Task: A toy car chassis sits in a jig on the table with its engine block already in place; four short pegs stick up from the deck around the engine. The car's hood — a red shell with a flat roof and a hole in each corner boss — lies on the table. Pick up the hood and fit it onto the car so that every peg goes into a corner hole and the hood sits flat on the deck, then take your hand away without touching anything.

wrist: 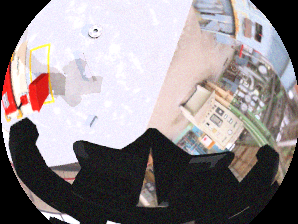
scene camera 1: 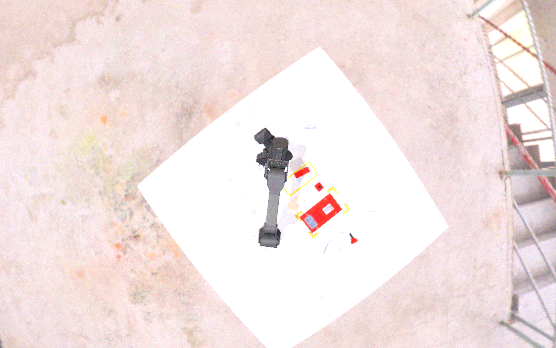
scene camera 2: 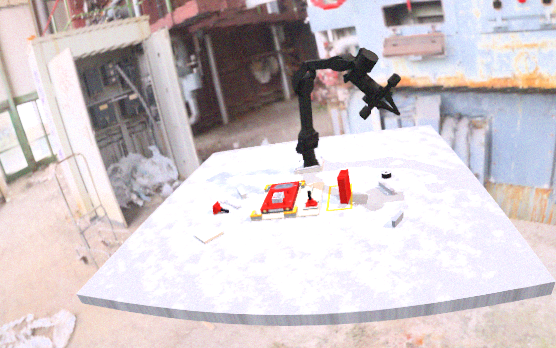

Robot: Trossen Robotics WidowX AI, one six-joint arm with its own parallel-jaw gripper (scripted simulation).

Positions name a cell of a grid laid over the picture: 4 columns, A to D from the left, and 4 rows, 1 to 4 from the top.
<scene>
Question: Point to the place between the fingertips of my gripper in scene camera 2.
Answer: C2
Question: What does my gripper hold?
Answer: Nothing.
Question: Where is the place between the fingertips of my gripper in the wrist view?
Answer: C3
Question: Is my gripper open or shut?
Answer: Shut.
</scene>
